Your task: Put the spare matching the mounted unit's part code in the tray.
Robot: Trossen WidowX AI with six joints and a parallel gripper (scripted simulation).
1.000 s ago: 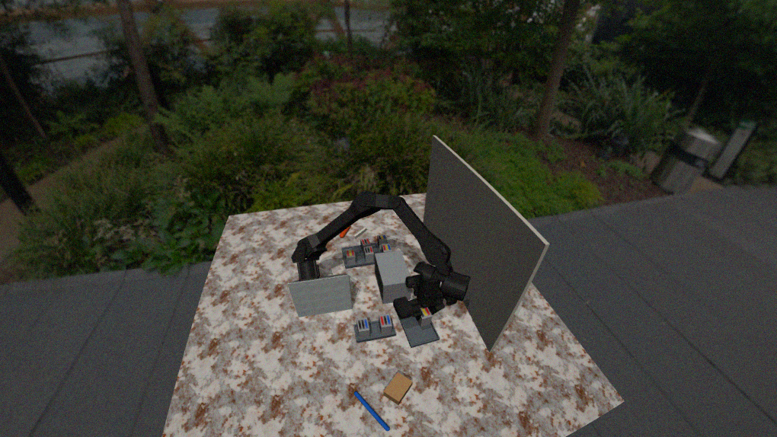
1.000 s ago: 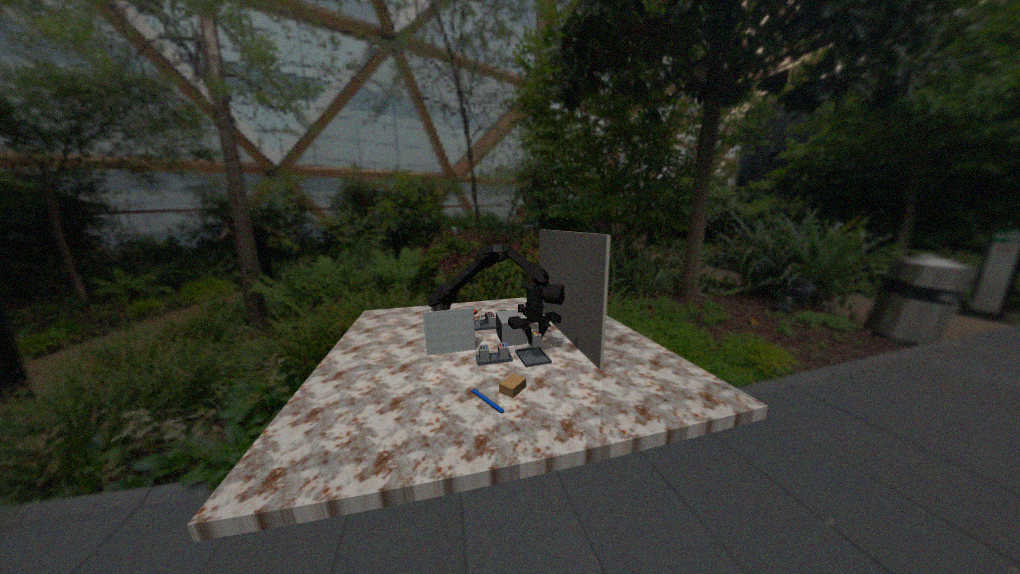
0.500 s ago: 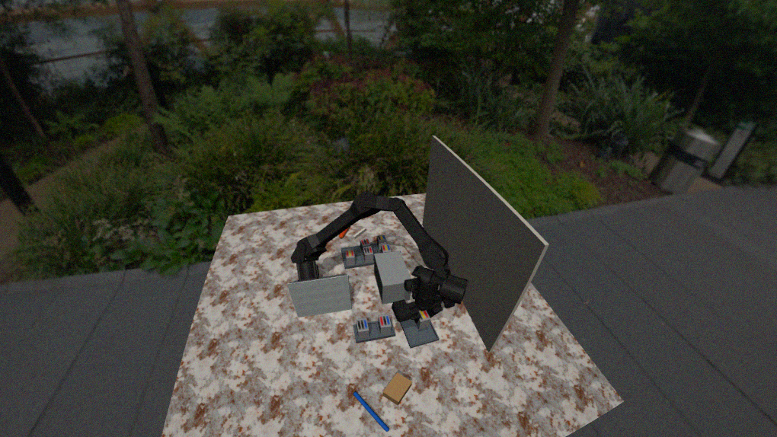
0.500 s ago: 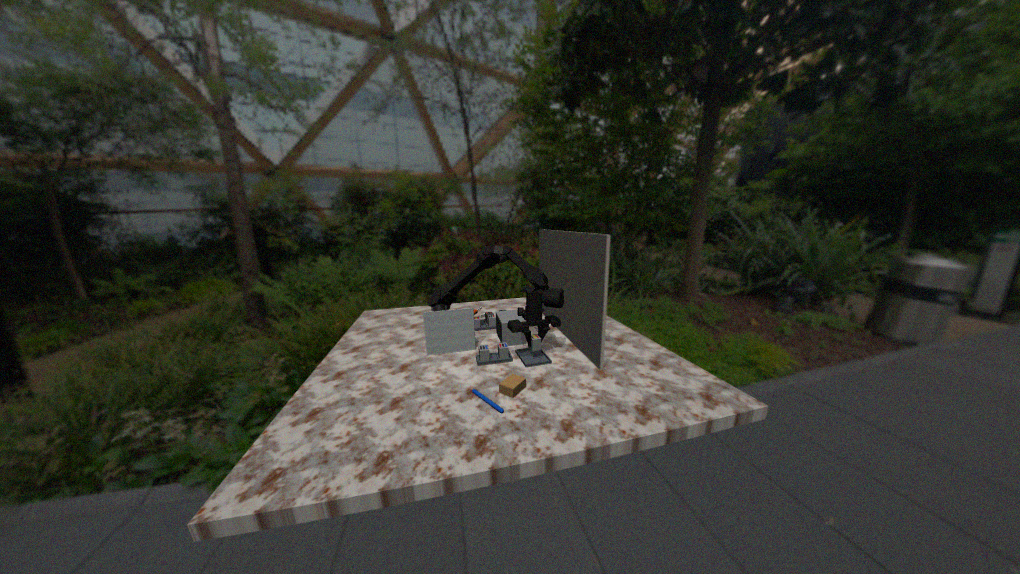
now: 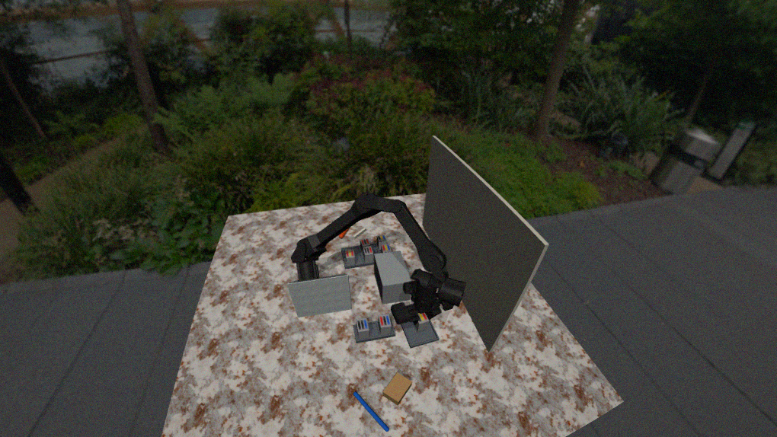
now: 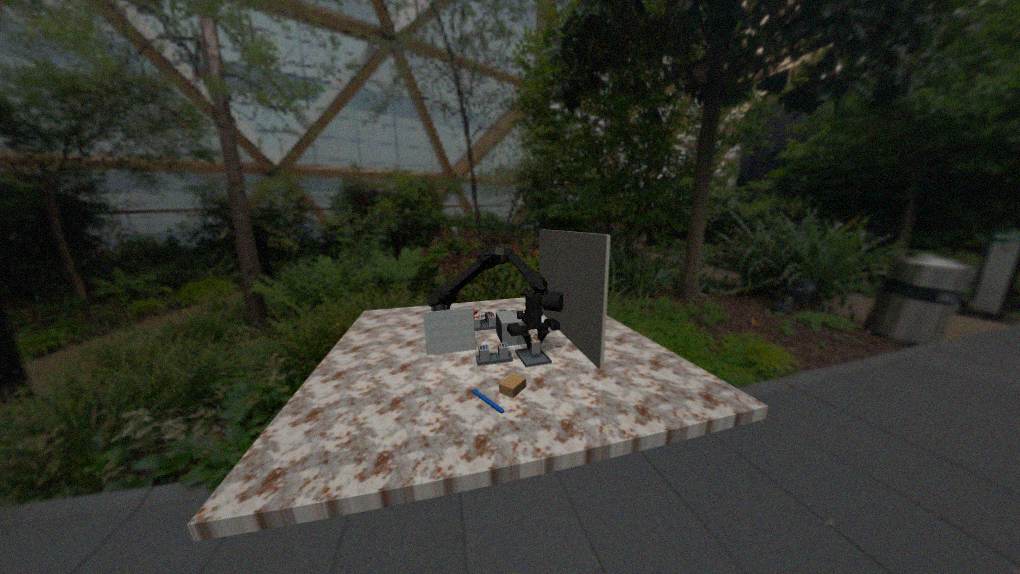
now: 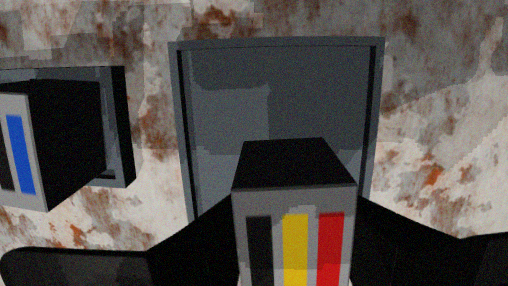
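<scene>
My gripper tip is now 2 cm below the spare block. Also, from my gripper tip: holder 15 cm behind, 2 cm to the left, 3 cm below; flat grey tray 3 cm below; grey mounted unit 4 cm behind, 21 cm to the left, 2 cm above.
</scene>
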